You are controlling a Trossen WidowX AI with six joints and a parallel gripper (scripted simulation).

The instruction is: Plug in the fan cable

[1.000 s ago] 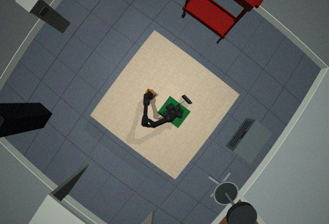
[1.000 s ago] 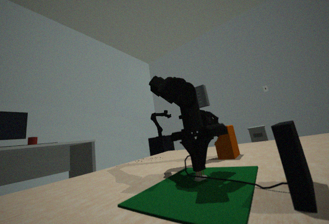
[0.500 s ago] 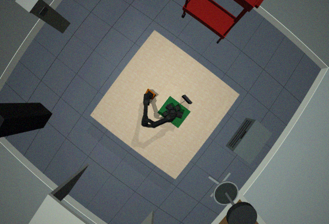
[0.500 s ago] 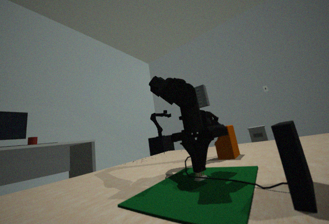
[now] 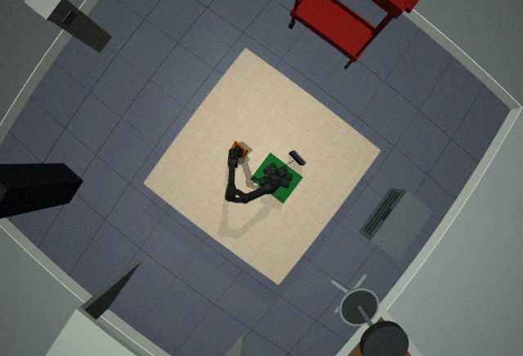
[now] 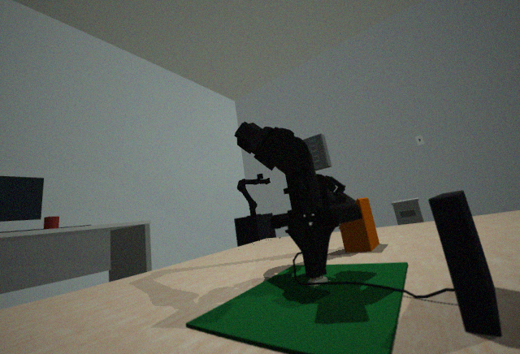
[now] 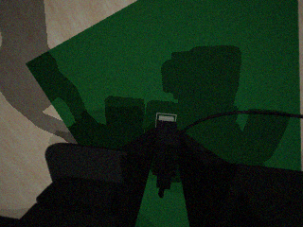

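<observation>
My gripper tip is now 10 mm short of the four-pin fan header and 30 mm above it. Also, from my gripper tip: black fan: 60 mm ahead, 200 mm to the left, 30 mm above; green board: 40 mm ahead, 40 mm below; black fan plug: 10 mm ahead, 10 mm above.
</observation>
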